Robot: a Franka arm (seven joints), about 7 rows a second.
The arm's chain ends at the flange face. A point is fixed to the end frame.
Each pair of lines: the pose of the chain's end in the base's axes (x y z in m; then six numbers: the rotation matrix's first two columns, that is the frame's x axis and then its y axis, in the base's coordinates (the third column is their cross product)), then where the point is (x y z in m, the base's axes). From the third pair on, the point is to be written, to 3 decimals.
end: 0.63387 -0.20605 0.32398 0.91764 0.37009 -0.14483 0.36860 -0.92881 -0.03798
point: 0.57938 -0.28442 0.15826
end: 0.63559 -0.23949 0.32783 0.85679 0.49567 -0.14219 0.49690 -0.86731 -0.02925
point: 0.59389 -0.32583 0.16236
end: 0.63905 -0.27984 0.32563 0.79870 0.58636 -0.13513 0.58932 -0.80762 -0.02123
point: 0.609 -0.371 0.160
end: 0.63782 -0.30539 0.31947 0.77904 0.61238 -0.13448 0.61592 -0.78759 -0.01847
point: 0.611 -0.397 0.154
